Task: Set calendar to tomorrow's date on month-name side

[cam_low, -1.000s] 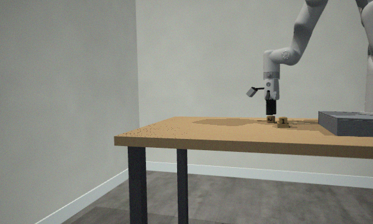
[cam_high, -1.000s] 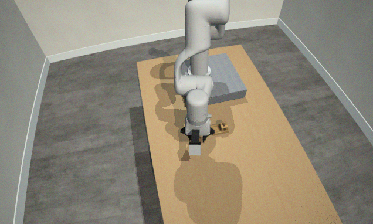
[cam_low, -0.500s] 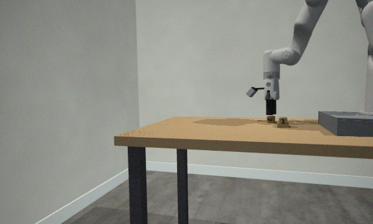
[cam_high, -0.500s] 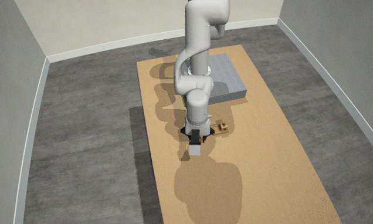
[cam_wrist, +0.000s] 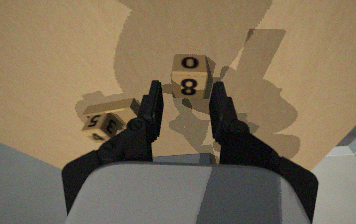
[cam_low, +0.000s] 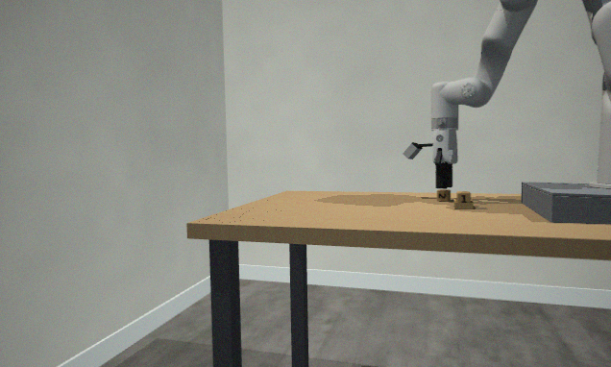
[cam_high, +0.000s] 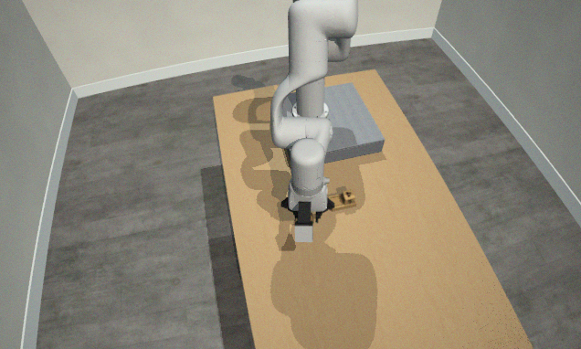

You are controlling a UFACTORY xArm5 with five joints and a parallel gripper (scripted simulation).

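My gripper is now 40 mm above the wooden cube. Round my hand: wooden tray 120 mm to the left, 50 mm below, 40 mm behind.
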